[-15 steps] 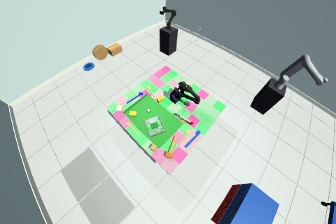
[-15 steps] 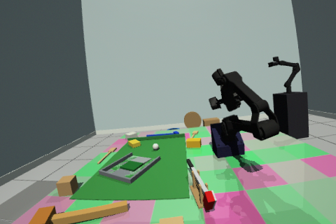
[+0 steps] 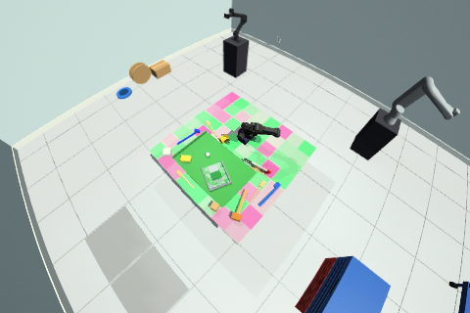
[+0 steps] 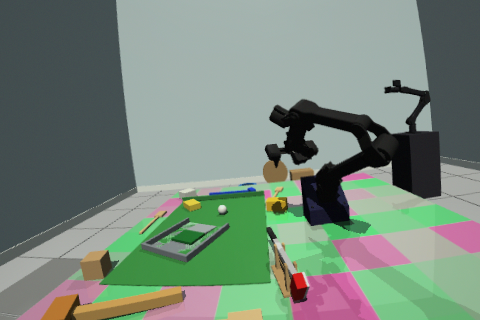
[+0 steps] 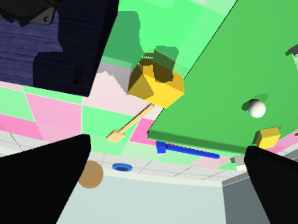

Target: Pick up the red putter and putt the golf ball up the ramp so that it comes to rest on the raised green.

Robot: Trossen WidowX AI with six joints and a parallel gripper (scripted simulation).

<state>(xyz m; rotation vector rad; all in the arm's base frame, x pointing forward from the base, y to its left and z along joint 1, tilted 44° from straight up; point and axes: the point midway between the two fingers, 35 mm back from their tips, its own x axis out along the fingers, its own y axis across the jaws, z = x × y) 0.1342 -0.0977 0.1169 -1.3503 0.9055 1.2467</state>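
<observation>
The orange-yellow block is 4 cm ahead of my gripper tip, 16 cm to the right of it and 20 cm below it. Also, from my gripper tip: wooden rack: 7 cm ahead, 33 cm to the left, 19 cm below; then red putter: 7 cm ahead, 32 cm to the left, 17 cm below; then white golf ball: 30 cm ahead, 15 cm to the right, 20 cm below.
</observation>
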